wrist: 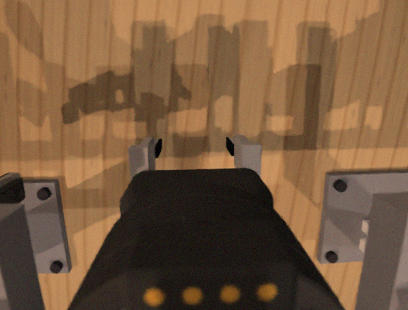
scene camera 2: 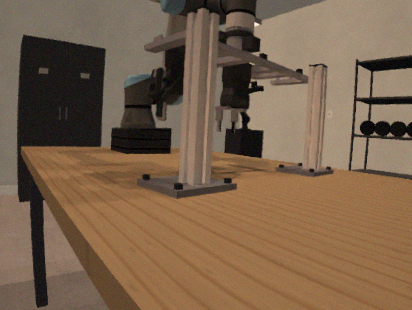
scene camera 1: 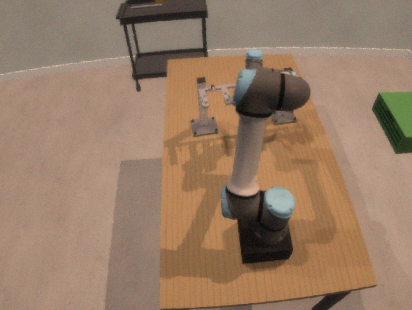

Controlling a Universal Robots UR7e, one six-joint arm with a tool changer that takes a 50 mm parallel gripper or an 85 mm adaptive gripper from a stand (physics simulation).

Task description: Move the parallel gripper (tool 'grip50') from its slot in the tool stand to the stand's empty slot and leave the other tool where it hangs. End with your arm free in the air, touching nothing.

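Where they show: arm's base, origin of the base link: (scene camera 2: 138, 128) (scene camera 1: 269, 227).
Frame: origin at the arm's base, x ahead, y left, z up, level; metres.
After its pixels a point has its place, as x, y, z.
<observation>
The parallel gripper (scene camera 2: 226, 122) (wrist: 194, 146) hangs upright at the middle slot of the tool stand (scene camera 1: 203, 114) @(0.656, 0.333, -0.013) (scene camera 2: 197, 100) @(0.810, -0.122, 0.051), fingers down and apart, nothing between them. The arm's wrist end (scene camera 2: 240, 25) is right above it, at the rail; they look joined, but the rail hides the joint and I cannot tell whether it is locked. Several orange contacts show on the dark part at the bottom of the wrist view. The dark adaptive gripper (scene camera 2: 159, 95) hangs beside the near post in scene camera 2. The empty slot's fork arm (scene camera 1: 227, 95) @(0.594, 0.203, 0.178) shows left of my arm in scene camera 1.
The stand's two posts rise from bolted base plates (scene camera 2: 187, 188) @(0.830, -0.141, -0.092) (wrist: 345, 220) @(0.658, 0.288, -0.092) on either side of the gripper. The wooden table (scene camera 1: 190, 270) @(-0.168, 0.310, -0.104) lies below. A dark cart (scene camera 1: 170, 59) and a green crate (scene camera 1: 397, 120) stand on the floor beyond the table.
</observation>
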